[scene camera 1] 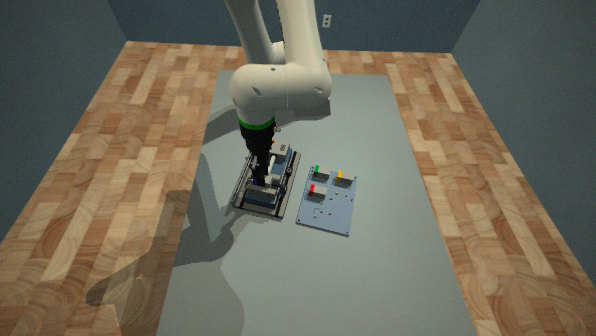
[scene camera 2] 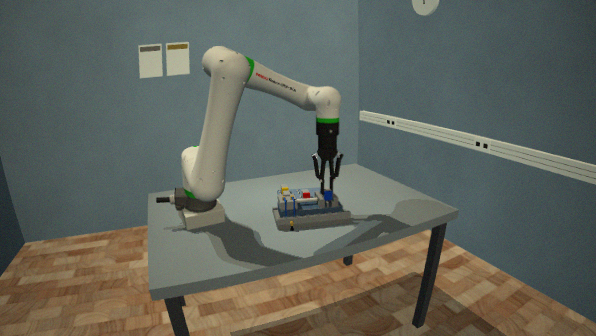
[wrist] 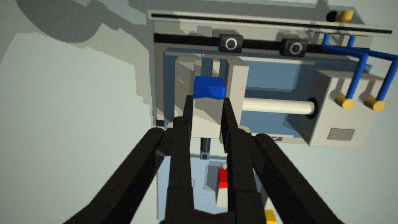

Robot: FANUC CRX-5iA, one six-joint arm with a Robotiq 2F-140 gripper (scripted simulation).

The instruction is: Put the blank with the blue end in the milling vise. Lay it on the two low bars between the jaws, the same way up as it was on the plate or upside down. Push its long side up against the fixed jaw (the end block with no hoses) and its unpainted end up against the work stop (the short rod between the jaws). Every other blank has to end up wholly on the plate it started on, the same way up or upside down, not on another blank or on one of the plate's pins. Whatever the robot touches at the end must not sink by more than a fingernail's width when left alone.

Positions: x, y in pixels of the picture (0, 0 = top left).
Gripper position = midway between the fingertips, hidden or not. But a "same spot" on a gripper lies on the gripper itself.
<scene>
my gripper: scene camera 1 262, 180; scene camera 2; wrist
same spot on my gripper: (wrist: 286, 187) = (scene camera 2: 317, 166)
</scene>
